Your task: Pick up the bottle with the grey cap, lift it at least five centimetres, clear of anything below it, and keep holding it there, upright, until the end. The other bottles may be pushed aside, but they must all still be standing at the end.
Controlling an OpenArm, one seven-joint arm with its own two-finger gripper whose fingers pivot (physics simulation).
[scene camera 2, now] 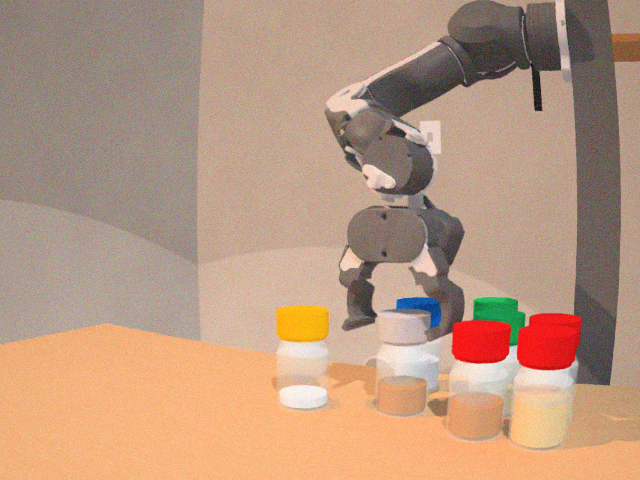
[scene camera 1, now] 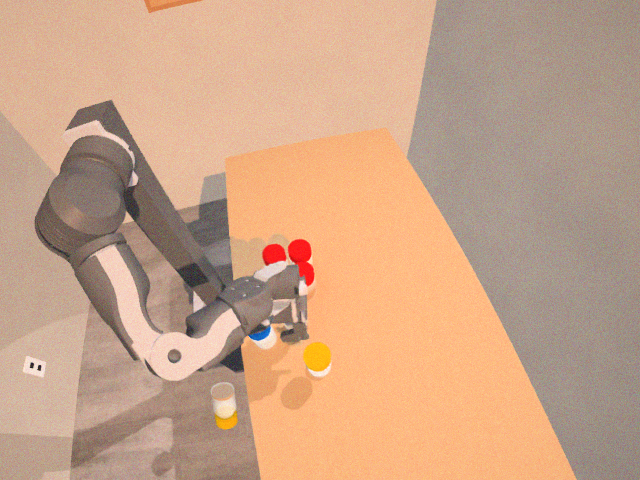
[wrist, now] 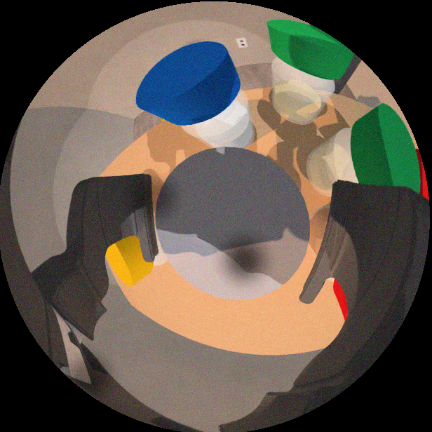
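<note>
The bottle with the grey cap [scene camera 2: 403, 328] [wrist: 232, 200] stands upright on the table, with brown content. In the wrist view its cap fills the middle, close to the camera. My gripper [scene camera 1: 293, 312] [scene camera 2: 400, 326] [wrist: 224, 229] is partly open, pointing down over this bottle. Its fingertips are at about cap height in scene camera 2, one on each side of the cap. In the wrist view the left finger is very near the cap's edge, and a narrow gap shows at the right finger. In scene camera 1 the arm hides this bottle.
A blue-capped bottle [scene camera 1: 262, 335] [scene camera 2: 416, 304] [wrist: 187, 85] stands behind. Green caps [scene camera 2: 496, 305] [wrist: 310, 50] and red caps [scene camera 1: 299, 250] [scene camera 2: 480, 341] crowd the right finger's side. A yellow-capped bottle [scene camera 1: 316, 356] [scene camera 2: 302, 323] [wrist: 130, 260] stands opposite. Another yellow-capped bottle [scene camera 1: 224, 405] is off the table, cap down.
</note>
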